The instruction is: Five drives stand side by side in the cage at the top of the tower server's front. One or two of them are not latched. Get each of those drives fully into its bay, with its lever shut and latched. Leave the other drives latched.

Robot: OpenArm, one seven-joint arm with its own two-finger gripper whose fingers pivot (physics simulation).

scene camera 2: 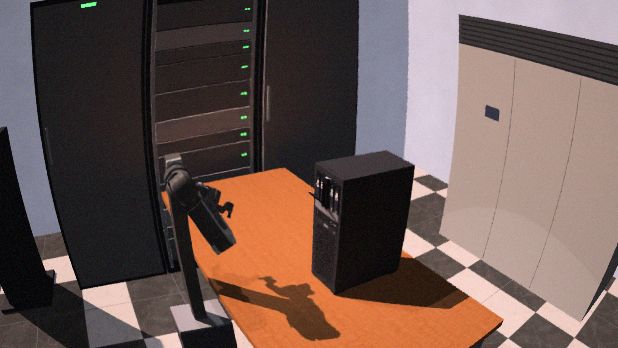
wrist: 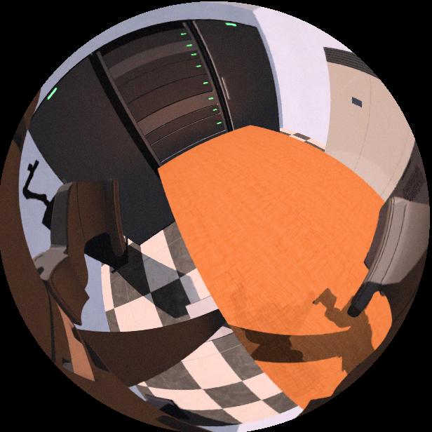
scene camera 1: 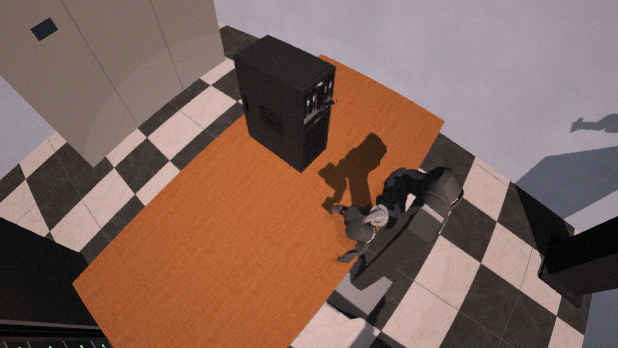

same spot on arm's post: (scene camera 1: 417, 233) = (scene camera 2: 172, 154)
